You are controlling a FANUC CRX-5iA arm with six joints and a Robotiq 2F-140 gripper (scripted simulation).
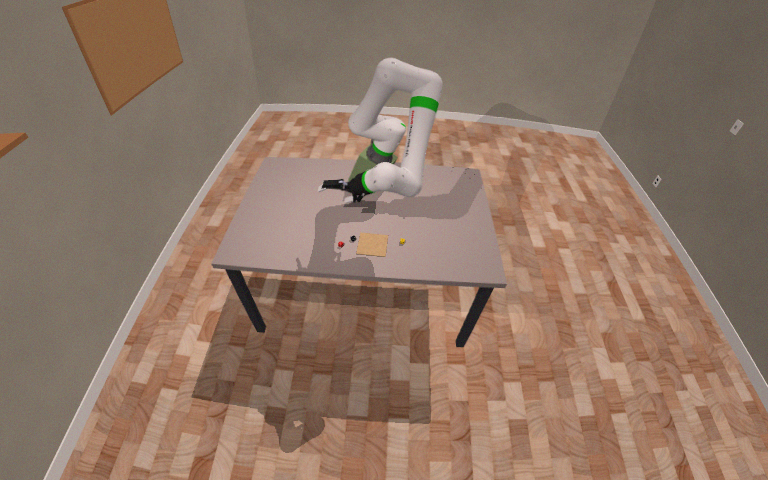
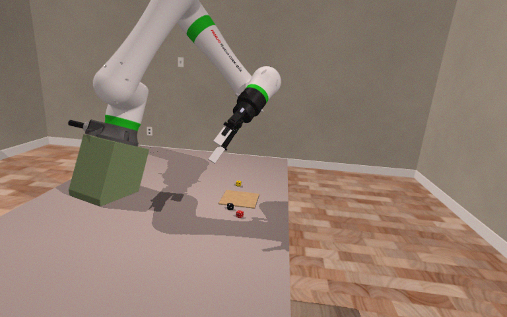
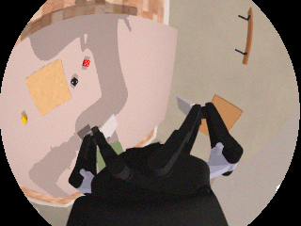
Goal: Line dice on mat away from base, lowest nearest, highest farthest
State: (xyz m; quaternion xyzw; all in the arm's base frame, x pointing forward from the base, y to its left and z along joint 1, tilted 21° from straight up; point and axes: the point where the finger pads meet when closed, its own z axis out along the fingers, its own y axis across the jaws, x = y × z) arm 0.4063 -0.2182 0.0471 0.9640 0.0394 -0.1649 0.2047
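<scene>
My gripper is now 230 mm above the red die, 90 mm short of it and 30 mm to the right of it. Also, from my hand: yellow die: 330 mm to the left, 230 mm below, 50 mm ahead; then tan mat: 240 mm below, 190 mm to the left, 70 mm ahead; then black die: 230 mm below, 90 mm to the left, 50 mm ahead.
</scene>
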